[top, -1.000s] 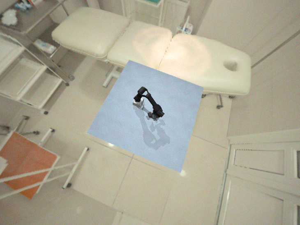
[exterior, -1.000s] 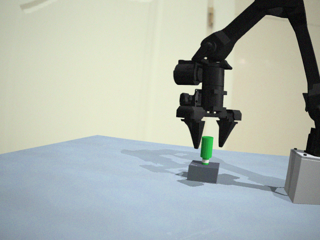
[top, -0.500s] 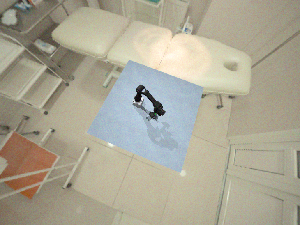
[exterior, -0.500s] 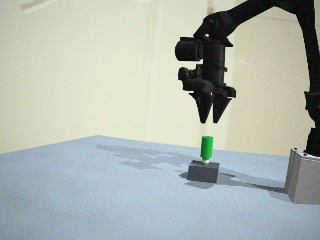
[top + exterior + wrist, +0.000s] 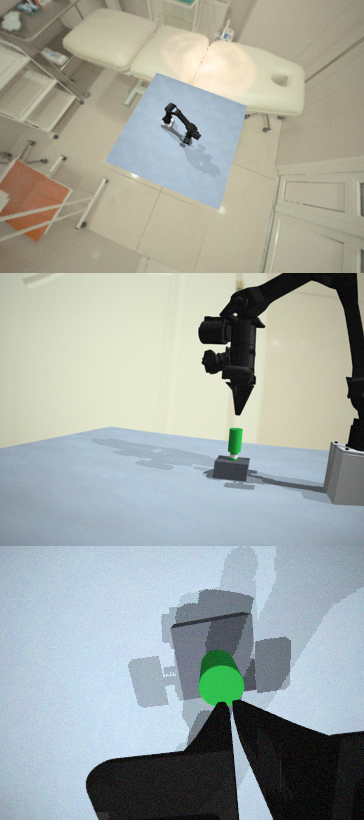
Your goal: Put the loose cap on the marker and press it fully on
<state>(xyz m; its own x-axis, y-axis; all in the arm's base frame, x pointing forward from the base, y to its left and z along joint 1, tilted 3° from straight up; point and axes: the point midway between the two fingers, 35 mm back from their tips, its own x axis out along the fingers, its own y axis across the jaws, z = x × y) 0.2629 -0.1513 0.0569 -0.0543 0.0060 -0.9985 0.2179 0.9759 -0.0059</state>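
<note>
Now: the green cap 60 mm below my gripper tip. From my gripper tip the other things lie so: grey holder block: 120 mm below.
</note>
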